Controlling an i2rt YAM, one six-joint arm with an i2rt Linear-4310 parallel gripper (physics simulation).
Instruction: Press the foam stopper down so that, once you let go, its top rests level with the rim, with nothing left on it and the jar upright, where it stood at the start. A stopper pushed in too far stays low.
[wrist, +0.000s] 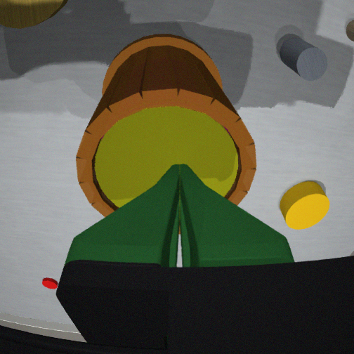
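The brown jar (165, 70) with an orange-brown rim stands upright in the middle of the wrist view. The olive-yellow foam stopper (160, 140) fills its mouth. A thin dark gap shows between the stopper's edge and the rim at the sides, and a tiny sliver of purple shows at the upper right. My gripper (179, 176) is shut and empty, its green fingertips together over the stopper's middle. The fingers hide the near part of the stopper and rim. Whether the tips touch the stopper, and its exact height against the rim, I cannot tell.
A grey cylinder (311, 63) is at the upper right, with part of a brown object (351, 30) at the edge. A yellow disc (307, 210) lies right of the jar. A small red disc (49, 283) is at the lower left. Part of a golden round object (30, 11) shows at the upper left.
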